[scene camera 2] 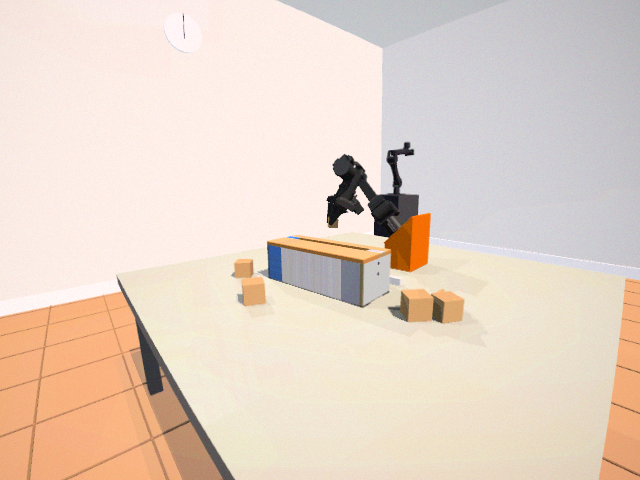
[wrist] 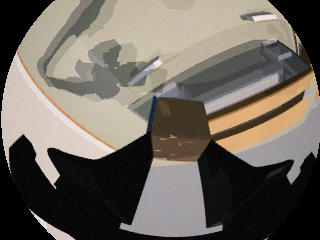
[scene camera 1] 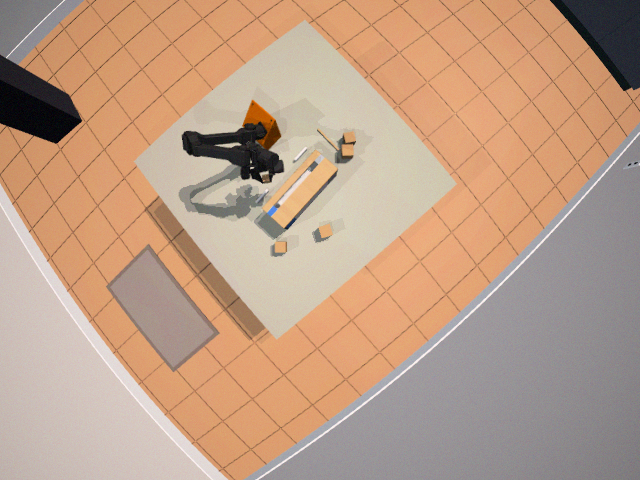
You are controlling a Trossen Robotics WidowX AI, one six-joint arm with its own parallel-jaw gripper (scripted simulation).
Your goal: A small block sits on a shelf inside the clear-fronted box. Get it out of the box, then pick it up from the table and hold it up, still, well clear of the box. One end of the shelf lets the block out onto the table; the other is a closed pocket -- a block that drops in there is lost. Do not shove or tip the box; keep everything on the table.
Scene:
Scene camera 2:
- my gripper: 328, 224
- long box: 358, 274
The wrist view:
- my gripper: 176, 136
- long box: 252, 96
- tan block: 180, 131
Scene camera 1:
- long box: 316, 172

